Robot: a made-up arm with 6 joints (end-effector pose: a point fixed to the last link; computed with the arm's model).
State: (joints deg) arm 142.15 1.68 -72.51 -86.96 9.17 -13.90
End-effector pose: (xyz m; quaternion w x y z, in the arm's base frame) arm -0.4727 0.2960 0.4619 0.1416 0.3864 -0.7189 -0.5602
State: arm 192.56 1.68 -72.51 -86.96 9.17 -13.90
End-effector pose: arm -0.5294 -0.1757 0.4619 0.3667 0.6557 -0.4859 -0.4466
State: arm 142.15 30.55 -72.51 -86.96 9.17 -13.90
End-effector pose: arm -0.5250 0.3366 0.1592 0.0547 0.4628 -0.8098 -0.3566
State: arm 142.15 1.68 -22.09 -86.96 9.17 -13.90
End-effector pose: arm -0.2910 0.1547 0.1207 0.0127 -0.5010 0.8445 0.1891
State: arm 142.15 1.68 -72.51 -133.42 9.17 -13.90
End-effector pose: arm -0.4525 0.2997 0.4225 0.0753 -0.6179 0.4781 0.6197
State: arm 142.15 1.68 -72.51 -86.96 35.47 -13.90
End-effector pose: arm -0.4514 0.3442 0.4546 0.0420 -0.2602 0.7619 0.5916
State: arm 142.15 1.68 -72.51 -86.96 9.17 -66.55
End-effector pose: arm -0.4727 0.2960 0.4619 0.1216 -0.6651 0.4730 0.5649
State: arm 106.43 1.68 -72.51 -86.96 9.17 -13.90
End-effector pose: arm -0.2110 0.5163 0.4619 0.0371 -0.1473 0.8027 0.5767
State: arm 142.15 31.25 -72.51 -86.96 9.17 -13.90
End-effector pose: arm -0.5247 0.3364 0.1516 0.0525 0.4643 -0.8113 -0.3513
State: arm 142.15 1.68 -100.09 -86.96 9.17 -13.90
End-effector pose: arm -0.4569 0.2837 0.6914 0.2163 0.2905 -0.5896 -0.7220
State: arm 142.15 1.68 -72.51 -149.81 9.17 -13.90
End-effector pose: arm -0.4422 0.3077 0.4130 0.1508 -0.6771 0.3722 0.6166
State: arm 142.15 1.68 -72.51 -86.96 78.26 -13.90
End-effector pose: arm -0.3804 0.3910 0.4596 0.3317 -0.0291 0.7464 0.5762
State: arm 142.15 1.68 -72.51 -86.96 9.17 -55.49
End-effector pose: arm -0.4727 0.2960 0.4619 0.0666 -0.6164 0.5349 0.5740
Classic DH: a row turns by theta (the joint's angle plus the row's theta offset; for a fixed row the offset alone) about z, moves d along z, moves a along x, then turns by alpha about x. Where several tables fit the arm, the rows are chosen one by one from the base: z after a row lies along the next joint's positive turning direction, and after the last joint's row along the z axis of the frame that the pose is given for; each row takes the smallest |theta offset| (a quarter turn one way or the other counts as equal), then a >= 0, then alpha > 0; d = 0 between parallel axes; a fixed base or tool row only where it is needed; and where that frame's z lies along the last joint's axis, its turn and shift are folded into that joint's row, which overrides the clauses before.
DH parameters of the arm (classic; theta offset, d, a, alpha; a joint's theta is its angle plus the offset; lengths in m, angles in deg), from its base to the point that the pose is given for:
joint 1: 0 0.182 0 -90
joint 2: -79.34 0 0.3622 0
joint 3: 79.34 0 0.084 -90
joint 4: 0 0.373 0 90
joint 5: 0 0 0.072 -90
joint 6: 0 0.092 0 0

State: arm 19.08 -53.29 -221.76 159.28 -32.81 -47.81
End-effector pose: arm -0.6079 -0.2516 0.4314 0.7962 0.4150 -0.3352 -0.2855
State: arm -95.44 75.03 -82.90 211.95 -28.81 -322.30
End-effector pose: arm 0.0176 -0.4150 -0.2067 0.1112 -0.9713 -0.1362 -0.1602
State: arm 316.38 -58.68 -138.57 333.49 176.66 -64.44
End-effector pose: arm -0.2903 0.2290 0.6924 0.1245 0.9831 -0.0508 0.1246
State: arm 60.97 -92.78 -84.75 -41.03 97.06 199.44
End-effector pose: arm -0.1117 -0.3367 0.6648 0.6155 -0.0127 0.7598 0.2090
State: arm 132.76 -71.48 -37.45 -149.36 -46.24 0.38
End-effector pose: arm -0.0793 -0.0015 0.4682 0.0373 0.7307 -0.3845 -0.5629
